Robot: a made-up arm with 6 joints. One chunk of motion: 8 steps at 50 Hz.
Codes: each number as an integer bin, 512 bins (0 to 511) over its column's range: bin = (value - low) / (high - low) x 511, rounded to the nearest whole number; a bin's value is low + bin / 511 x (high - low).
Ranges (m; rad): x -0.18..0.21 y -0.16..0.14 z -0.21..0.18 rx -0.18..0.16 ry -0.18..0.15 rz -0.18..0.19
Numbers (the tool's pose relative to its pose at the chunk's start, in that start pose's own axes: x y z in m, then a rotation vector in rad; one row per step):
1: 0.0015 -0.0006 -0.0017 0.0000 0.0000 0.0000
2: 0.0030 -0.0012 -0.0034 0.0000 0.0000 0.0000
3: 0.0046 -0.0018 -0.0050 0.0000 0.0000 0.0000
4: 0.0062 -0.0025 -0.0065 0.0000 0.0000 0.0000
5: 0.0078 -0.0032 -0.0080 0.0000 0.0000 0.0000
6: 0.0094 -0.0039 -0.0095 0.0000 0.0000 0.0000
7: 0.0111 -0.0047 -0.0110 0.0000 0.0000 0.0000
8: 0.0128 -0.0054 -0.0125 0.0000 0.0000 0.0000
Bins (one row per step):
1: 238 272 273 271 279 249
2: 240 270 271 271 279 249
3: 242 269 269 271 279 249
4: 244 268 267 271 279 249
5: 246 267 265 271 279 249
6: 248 266 263 271 279 249
7: 250 265 261 271 279 249
8: 253 263 259 271 279 249

